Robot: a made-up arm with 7 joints.
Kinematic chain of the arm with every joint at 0, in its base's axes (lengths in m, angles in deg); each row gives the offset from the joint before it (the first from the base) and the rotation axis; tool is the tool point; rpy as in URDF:
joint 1: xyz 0 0 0 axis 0.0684 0.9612 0.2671
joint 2: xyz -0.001 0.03 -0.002 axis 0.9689 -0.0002 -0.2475
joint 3: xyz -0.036 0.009 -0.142 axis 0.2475 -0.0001 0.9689
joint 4: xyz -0.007 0 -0.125 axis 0.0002 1 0
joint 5: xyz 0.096 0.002 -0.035 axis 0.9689 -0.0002 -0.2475
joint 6: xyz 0.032 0 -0.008 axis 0.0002 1 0
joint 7: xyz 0.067 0 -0.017 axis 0.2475 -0.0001 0.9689
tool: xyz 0 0 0 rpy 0 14.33 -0.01
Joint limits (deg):
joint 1: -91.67..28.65
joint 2: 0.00..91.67
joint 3: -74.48..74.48
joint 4: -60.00..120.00
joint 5: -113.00..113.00
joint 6: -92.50..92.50
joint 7: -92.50..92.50
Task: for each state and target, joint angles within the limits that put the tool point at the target. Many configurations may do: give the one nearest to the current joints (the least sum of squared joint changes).
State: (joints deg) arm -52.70 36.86 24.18 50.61 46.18 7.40 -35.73
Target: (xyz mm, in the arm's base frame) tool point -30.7 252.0 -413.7
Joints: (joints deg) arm 1.68 19.93 27.50 60.22 46.18 14.84 -35.73
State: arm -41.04 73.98 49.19 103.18 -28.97 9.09 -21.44
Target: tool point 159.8 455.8 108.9
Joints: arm -52.53 84.00 40.64 60.19 -27.88 -5.13 -21.44
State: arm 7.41 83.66 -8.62 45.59 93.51 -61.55 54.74
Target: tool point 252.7 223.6 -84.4
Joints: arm -30.56 71.95 -3.29 -2.17 76.37 -61.11 54.74
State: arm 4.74 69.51 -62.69 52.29 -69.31 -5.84 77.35
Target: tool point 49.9 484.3 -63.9
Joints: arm 6.93 91.67 -52.79 67.13 -71.38 -26.45 77.35
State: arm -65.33 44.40 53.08 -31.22 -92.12 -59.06 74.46
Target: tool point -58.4 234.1 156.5
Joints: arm -72.61 86.98 60.58 -33.66 -91.75 -54.14 74.46
